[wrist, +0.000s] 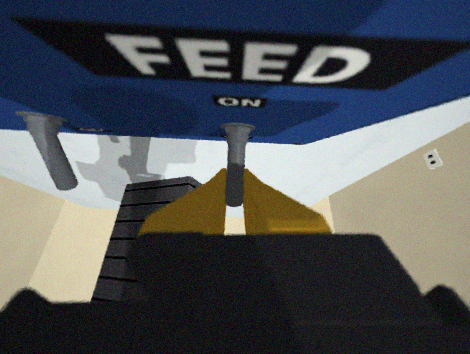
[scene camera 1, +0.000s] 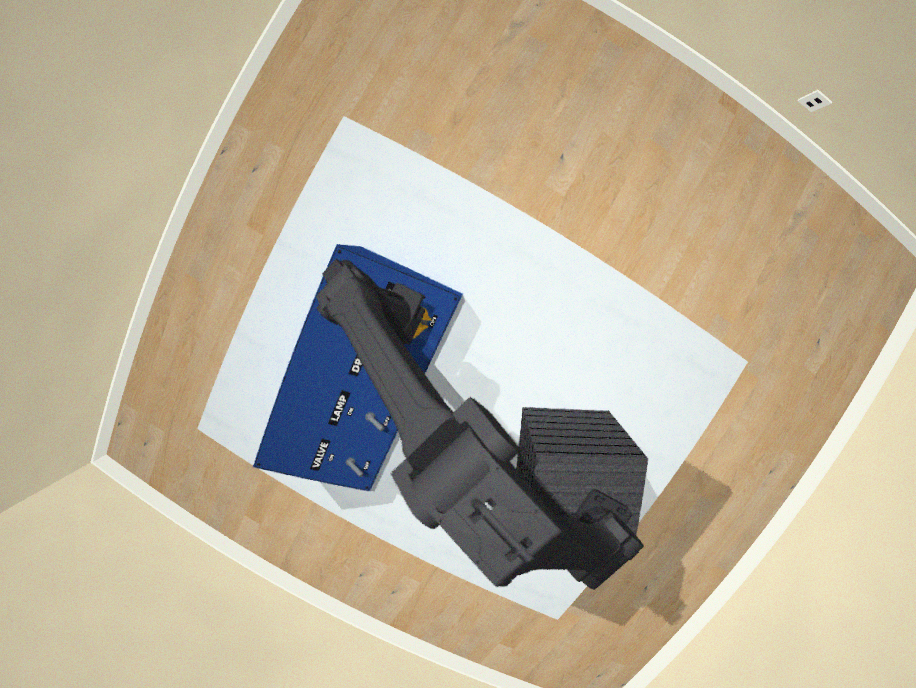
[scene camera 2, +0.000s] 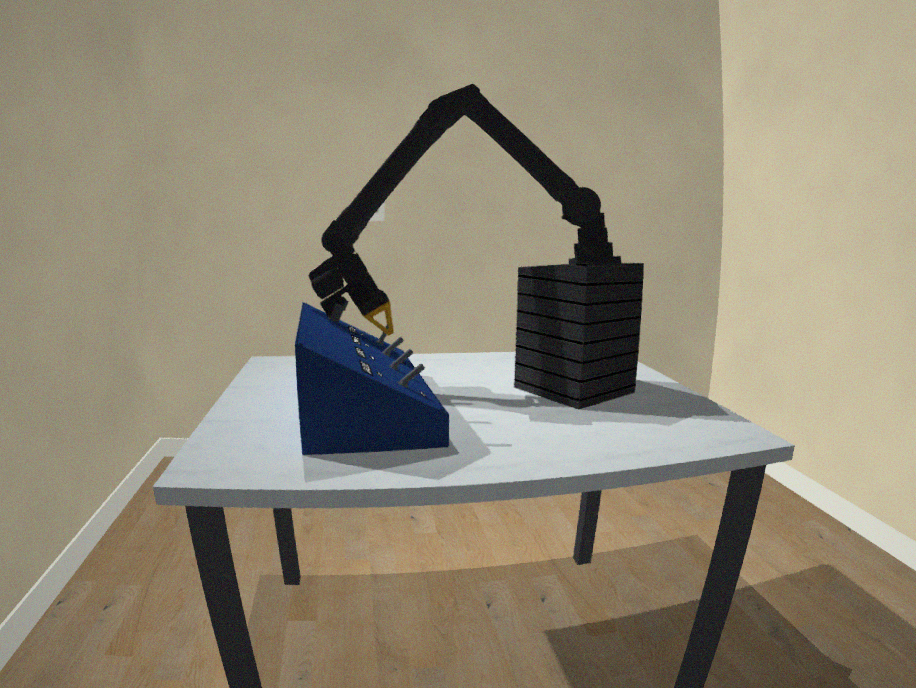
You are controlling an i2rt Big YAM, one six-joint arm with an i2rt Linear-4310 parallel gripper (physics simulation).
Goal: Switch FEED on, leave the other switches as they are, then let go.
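Frame: origin at the arm's base, x left, y back, z up, level; centimetres.
Seen in the pictures: gripper, fingertip midpoint: (wrist: 234, 175) (scene camera 1: 427, 321) (scene camera 2: 390, 333); arm's base at its link origin: (scene camera 2: 594, 264).
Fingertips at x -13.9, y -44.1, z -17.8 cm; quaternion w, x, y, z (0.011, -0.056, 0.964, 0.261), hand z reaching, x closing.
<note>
Offsets run from my fingertips to a thing's top centre. Level surfaces: height alone.
The blue switch panel (scene camera 1: 296, 392) (scene camera 2: 362, 414) (wrist: 175, 117) has a sloped face. My gripper (scene camera 1: 422, 325) (scene camera 2: 388, 332) (wrist: 234, 175) is shut on the FEED lever @(dx +0.1, dy -1.3, dz +2.4 cm) (wrist: 237, 145), a grey stick below the ON mark and the FEED label @(dx +0.7, dy -9.0, dz +1.7 cm) (wrist: 240, 61) in the wrist view. Its tip lies between the yellow fingers, pointing away from ON. The FEED OFF mark is hidden in the wrist view. The neighbouring DRIVE lever @(dx +12.0, dy +0.1, dz +1.5 cm) (wrist: 54, 155) stands apart from the fingers. The LAMP lever @(dx +23.9, dy +1.1, dz +1.5 cm) (scene camera 1: 376, 422) and VALVE lever @(dx +35.9, dy +2.0, dz +1.5 cm) (scene camera 1: 356, 466) both lean towards their OFF marks.
The panel stands on a white table @(dz -11.6 cm) (scene camera 1: 473, 244) (scene camera 2: 592, 444). The arm's dark ribbed pedestal (scene camera 1: 584, 451) (scene camera 2: 577, 333) (wrist: 117, 240) stands at the other side. The forearm (scene camera 1: 396, 370) passes over the panel and hides part of the DRIVE label @(dx +12.6, dy -8.1, dz +1.7 cm) (scene camera 1: 356, 365) in scene camera 1.
</note>
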